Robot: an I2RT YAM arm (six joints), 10 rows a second.
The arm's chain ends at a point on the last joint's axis. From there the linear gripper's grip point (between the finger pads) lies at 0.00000 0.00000 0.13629 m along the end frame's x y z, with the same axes.
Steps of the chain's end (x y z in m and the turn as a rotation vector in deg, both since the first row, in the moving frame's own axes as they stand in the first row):
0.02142, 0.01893, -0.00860, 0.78, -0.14, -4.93
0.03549, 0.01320, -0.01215, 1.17, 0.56, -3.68
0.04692, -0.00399, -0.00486, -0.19, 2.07, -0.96
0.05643, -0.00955, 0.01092, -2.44, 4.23, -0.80
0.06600, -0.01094, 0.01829, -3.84, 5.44, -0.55
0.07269, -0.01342, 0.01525, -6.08, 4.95, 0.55
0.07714, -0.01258, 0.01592, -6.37, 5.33, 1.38
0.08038, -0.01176, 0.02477, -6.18, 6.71, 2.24
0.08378, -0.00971, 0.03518, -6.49, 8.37, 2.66
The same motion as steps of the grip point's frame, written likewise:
0.02101, 0.01709, -0.00861, 0.78, -0.14, -4.93
0.03673, 0.01038, -0.01218, 1.17, 0.56, -3.68
0.05185, -0.00358, -0.00495, -0.19, 2.07, -0.96
0.06652, -0.00382, 0.01043, -2.44, 4.23, -0.80
0.07895, -0.00189, 0.01737, -3.84, 5.44, -0.55
0.08436, 0.00105, 0.01398, -6.08, 4.95, 0.55
0.08959, 0.00267, 0.01449, -6.37, 5.33, 1.38
0.09598, 0.00319, 0.02305, -6.18, 6.71, 2.24
0.10321, 0.00610, 0.03286, -6.49, 8.37, 2.66

